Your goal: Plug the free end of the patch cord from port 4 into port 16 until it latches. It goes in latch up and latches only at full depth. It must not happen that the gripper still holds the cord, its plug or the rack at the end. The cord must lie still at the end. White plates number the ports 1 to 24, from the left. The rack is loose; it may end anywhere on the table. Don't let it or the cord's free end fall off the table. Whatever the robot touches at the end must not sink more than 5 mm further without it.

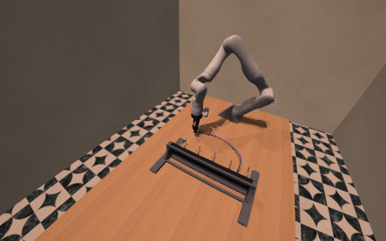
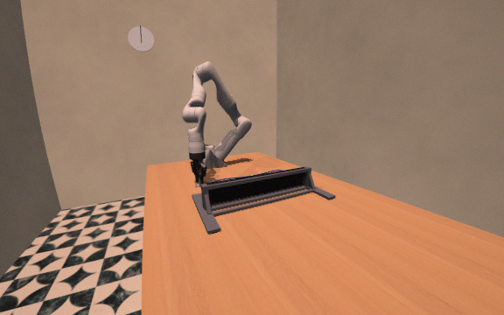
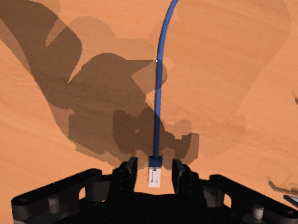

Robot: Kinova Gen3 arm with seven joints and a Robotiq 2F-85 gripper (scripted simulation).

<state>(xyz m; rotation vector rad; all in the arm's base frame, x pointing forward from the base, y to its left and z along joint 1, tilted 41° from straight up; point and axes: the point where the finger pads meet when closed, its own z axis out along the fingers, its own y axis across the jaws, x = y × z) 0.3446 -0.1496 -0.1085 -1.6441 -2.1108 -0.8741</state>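
The patch cord plug is 3 cm below my hand and 1 cm to the right of it.
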